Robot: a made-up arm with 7 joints. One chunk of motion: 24 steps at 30 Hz.
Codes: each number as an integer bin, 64 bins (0 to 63) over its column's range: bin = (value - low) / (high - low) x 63, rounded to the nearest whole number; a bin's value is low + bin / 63 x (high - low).
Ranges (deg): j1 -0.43..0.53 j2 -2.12..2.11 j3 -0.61..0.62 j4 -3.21..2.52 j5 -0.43..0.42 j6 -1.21..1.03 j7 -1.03..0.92
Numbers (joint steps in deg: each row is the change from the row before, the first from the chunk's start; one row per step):
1: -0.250 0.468 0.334 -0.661 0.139 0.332 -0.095
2: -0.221 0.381 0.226 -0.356 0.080 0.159 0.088
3: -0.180 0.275 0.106 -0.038 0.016 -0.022 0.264
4: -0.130 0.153 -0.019 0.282 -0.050 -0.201 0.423
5: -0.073 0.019 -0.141 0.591 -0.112 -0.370 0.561
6: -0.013 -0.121 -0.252 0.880 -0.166 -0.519 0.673
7: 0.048 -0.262 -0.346 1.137 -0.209 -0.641 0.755
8: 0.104 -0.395 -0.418 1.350 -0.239 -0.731 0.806
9: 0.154 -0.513 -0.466 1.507 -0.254 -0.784 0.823
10: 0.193 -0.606 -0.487 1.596 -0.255 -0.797 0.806
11: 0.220 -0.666 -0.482 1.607 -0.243 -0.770 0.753
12: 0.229 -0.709 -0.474 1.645 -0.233 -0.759 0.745
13: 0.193 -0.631 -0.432 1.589 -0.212 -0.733 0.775
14: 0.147 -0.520 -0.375 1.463 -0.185 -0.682 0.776
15: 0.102 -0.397 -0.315 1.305 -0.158 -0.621 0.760
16: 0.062 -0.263 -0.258 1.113 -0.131 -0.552 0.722
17: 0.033 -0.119 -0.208 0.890 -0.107 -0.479 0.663
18: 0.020 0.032 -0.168 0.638 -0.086 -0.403 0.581
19: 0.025 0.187 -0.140 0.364 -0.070 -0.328 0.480
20: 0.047 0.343 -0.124 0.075 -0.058 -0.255 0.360
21: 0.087 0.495 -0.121 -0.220 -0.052 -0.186 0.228
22: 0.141 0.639 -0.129 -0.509 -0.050 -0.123 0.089
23: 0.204 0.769 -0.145 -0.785 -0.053 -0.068 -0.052
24: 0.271 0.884 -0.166 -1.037 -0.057 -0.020 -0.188
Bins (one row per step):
1: 12 39 48 28 42 43 30
2: 14 37 43 31 38 39 36
3: 16 36 37 35 33 33 42
4: 20 34 30 38 28 28 47
5: 23 32 24 42 24 24 51
6: 27 30 18 45 20 19 55
7: 31 28 14 48 16 16 58
8: 35 26 10 50 14 13 59
9: 38 24 7 52 13 12 60
10: 41 23 6 53 13 12 59
11: 43 22 7 53 14 12 58
12: 43 21 7 53 15 13 57
13: 41 22 9 53 16 13 58
14: 38 24 12 51 18 15 58
15: 35 26 15 50 20 17 58
16: 32 28 18 48 22 19 57
17: 30 30 21 45 24 21 55
18: 30 32 23 42 25 23 52
19: 30 34 24 39 27 25 49
20: 31 37 25 36 28 27 45
21: 34 39 25 33 28 29 41
22: 37 41 25 30 28 31 36
23: 42 43 24 27 28 32 32
24: 46 45 23 24 28 33 27

